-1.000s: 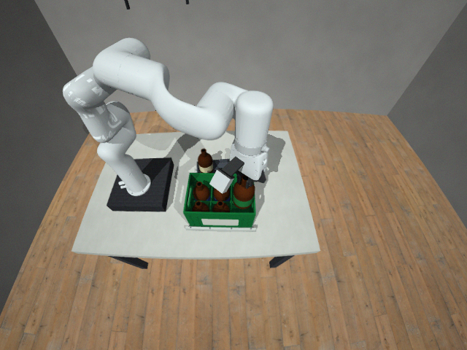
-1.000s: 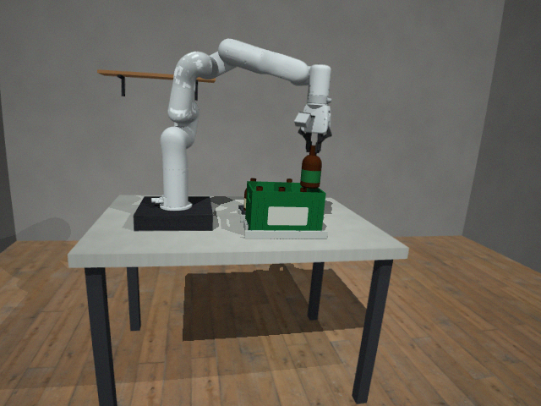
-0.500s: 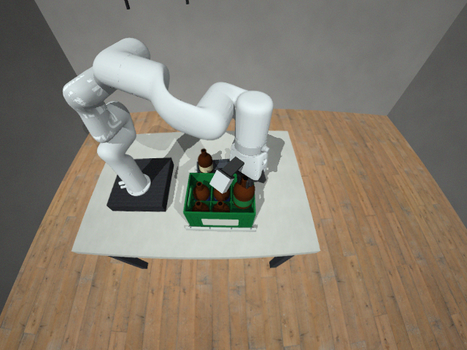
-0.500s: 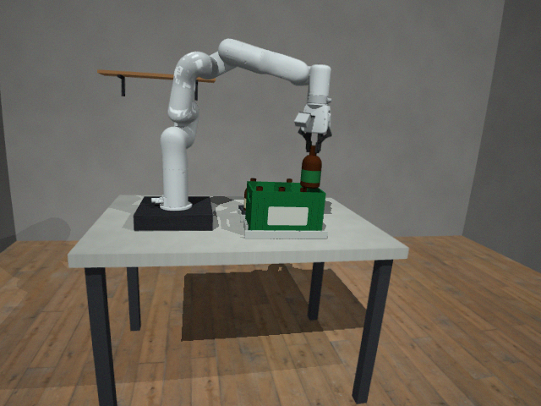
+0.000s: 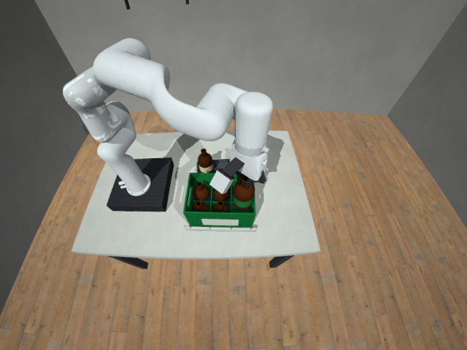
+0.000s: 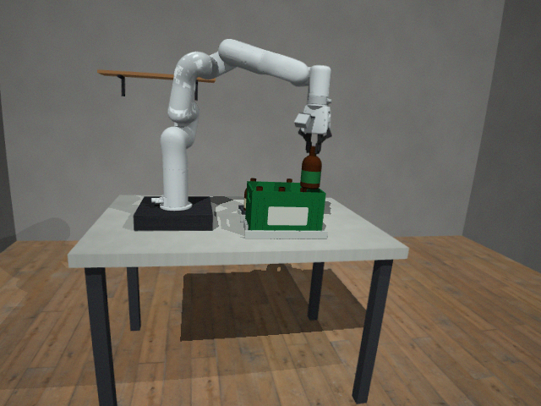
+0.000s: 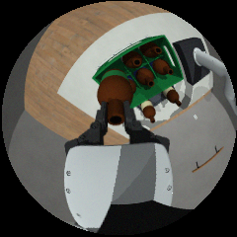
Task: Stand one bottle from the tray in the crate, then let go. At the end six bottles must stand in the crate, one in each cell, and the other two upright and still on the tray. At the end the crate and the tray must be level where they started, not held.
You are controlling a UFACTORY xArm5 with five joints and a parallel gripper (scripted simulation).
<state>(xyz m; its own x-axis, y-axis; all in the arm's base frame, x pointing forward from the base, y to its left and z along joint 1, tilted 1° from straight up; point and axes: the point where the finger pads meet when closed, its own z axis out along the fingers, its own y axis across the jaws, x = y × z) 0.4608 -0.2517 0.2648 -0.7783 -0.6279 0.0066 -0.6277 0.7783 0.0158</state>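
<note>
Now: the brown bottle 70 mm below my hand. From my hand the other things lie so: green crate 70 mm behind, 60 mm to the left, 250 mm below; dark tray 20 mm behind, 300 mm to the left, 320 mm below.
</note>
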